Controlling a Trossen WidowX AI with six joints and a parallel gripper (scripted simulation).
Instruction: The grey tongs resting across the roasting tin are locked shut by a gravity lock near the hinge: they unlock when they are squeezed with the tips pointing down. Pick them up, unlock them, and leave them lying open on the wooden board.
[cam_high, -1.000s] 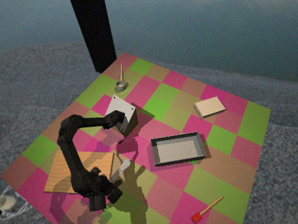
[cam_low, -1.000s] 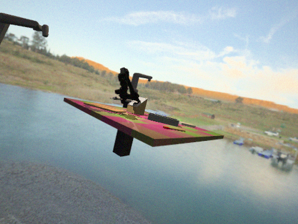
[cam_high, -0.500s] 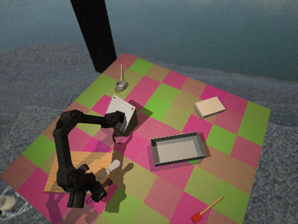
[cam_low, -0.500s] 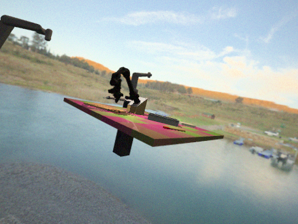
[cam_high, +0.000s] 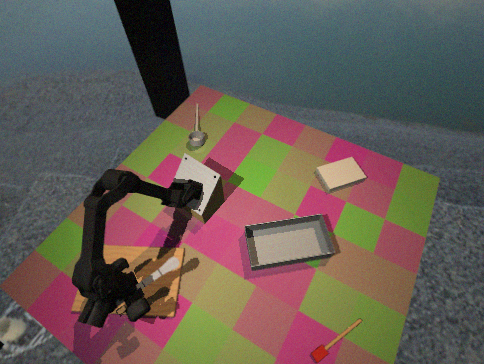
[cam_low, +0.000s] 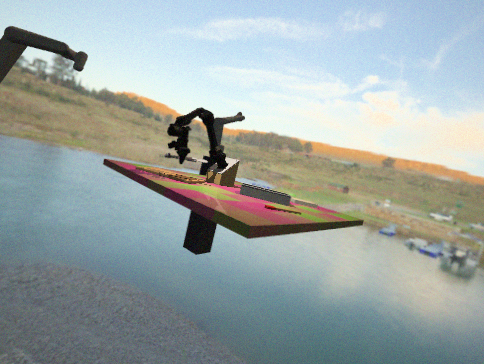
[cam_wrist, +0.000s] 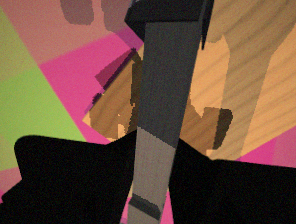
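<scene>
My gripper tip is now 9 cm past the wooden board, 2 cm to the right of it and 8 cm above it. Round my gripper tip: block: 46 cm ahead, 80 cm to the left, 8 cm below; then roasting tin: 36 cm ahead, 40 cm to the left, 6 cm below.
</scene>
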